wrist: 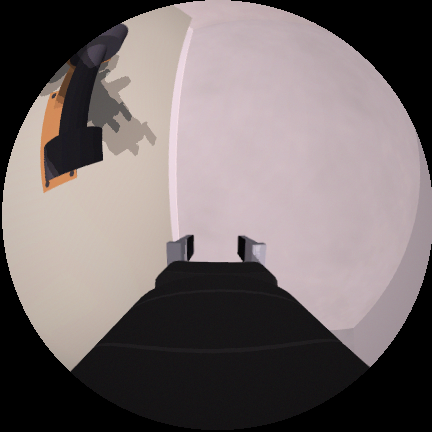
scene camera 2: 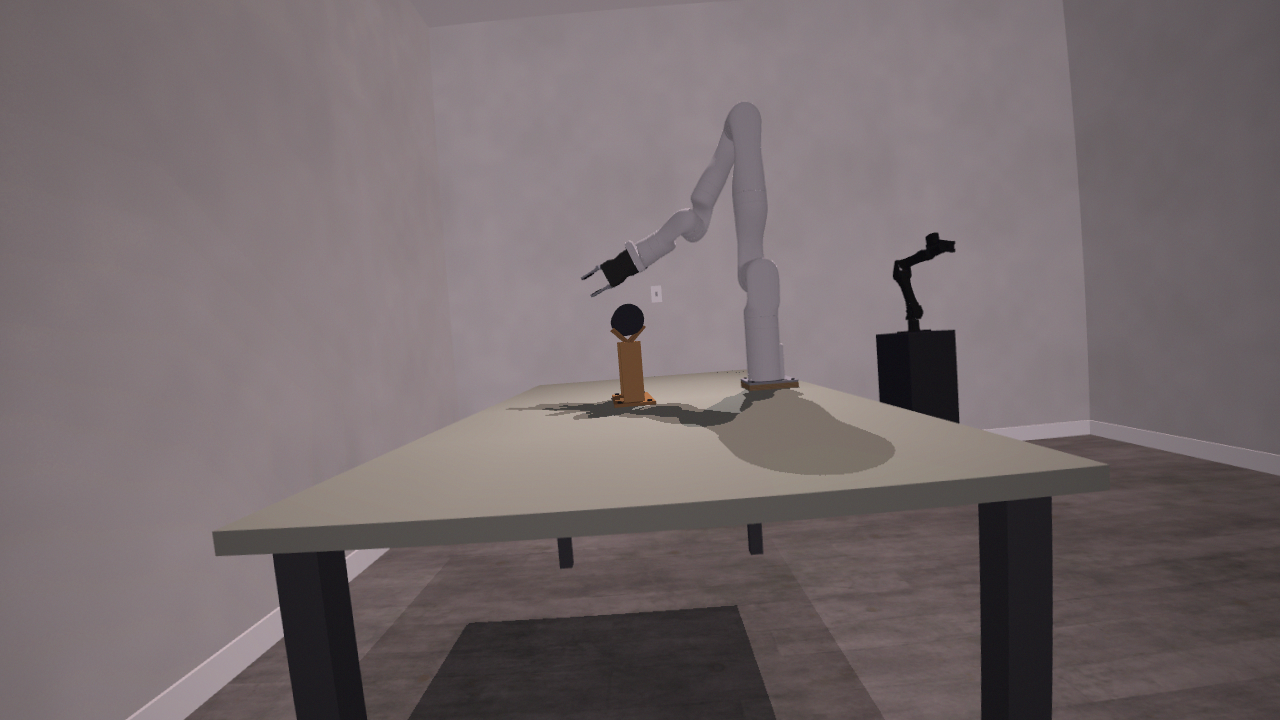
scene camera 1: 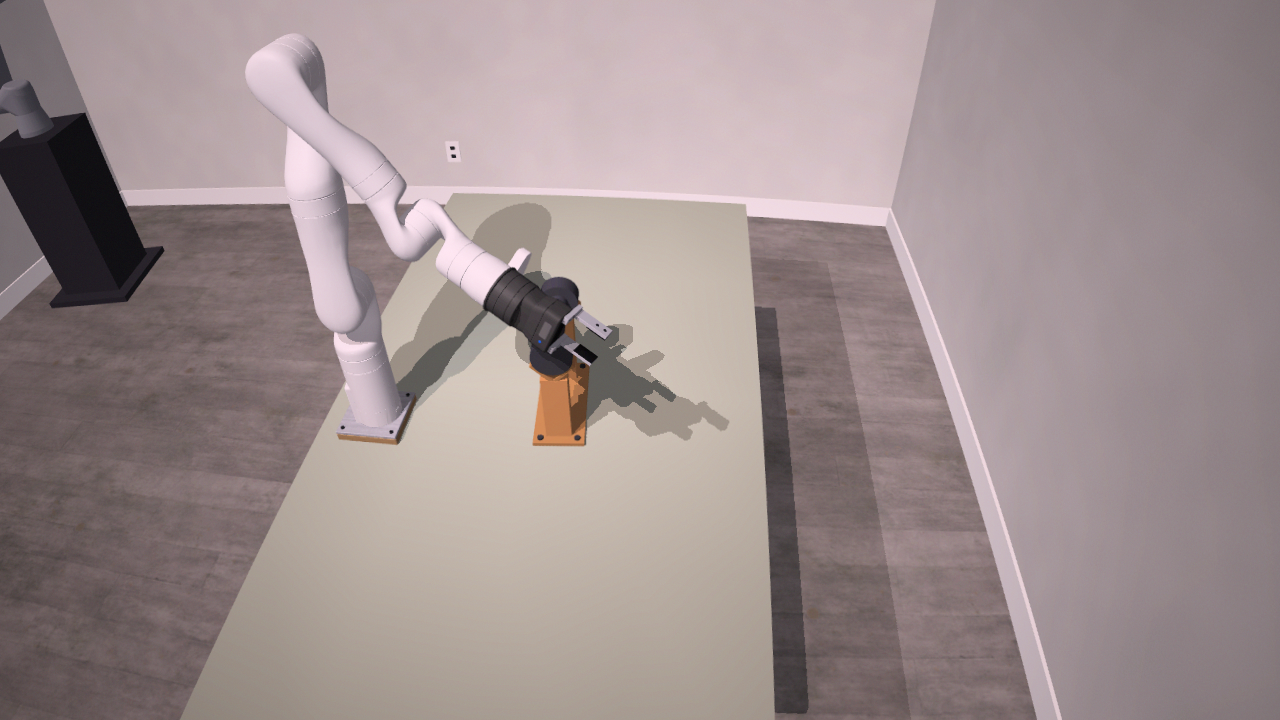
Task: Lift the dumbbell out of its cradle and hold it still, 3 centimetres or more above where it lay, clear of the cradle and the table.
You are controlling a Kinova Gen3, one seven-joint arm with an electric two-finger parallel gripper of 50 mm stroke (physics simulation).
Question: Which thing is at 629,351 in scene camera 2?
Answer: An orange cradle.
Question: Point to an orange cradle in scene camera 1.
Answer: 562,405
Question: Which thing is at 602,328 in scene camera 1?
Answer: The gripper.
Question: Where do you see a dark dumbbell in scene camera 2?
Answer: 628,319
